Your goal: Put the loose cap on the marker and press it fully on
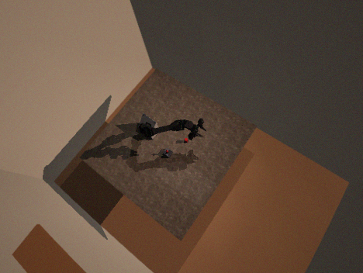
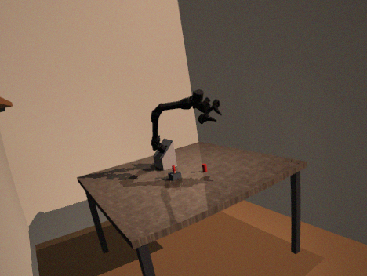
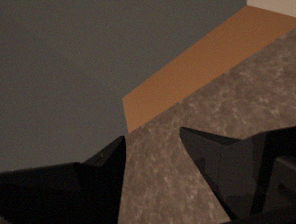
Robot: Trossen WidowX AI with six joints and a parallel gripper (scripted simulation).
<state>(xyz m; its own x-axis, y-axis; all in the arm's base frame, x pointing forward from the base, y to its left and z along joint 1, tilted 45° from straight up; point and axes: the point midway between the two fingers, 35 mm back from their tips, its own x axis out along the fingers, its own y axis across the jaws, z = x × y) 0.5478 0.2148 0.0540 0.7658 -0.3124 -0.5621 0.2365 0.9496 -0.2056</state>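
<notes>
Right now the red cap is 180 mm behind my gripper tip, 30 mm to the right of it and 360 mm below it. Round my gripper tip: grey holder block: 270 mm behind, 230 mm to the right, 370 mm below.
</notes>
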